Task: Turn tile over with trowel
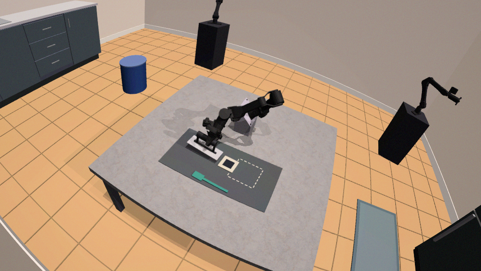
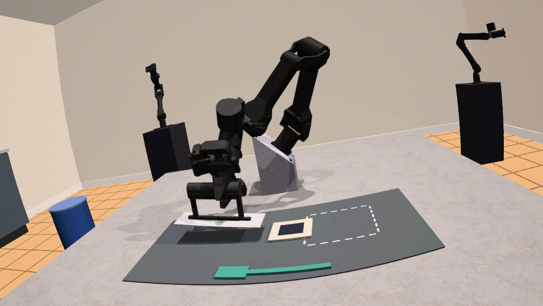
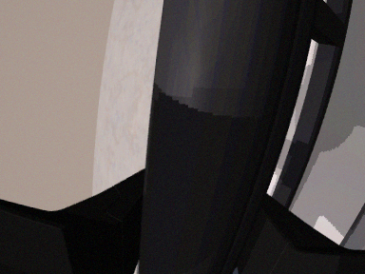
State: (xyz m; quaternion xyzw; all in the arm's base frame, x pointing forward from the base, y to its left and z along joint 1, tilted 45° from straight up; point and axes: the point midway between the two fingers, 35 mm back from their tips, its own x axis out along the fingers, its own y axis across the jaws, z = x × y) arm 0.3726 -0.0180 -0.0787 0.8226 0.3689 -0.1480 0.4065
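My gripper tip is 11 cm to the right of the dark mat and 11 cm above it. Round my gripper tip: cream tile 13 cm to the left, 9 cm below, 4 cm behind; then green flat tool 14 cm ahead, 10 cm to the left, 9 cm below.
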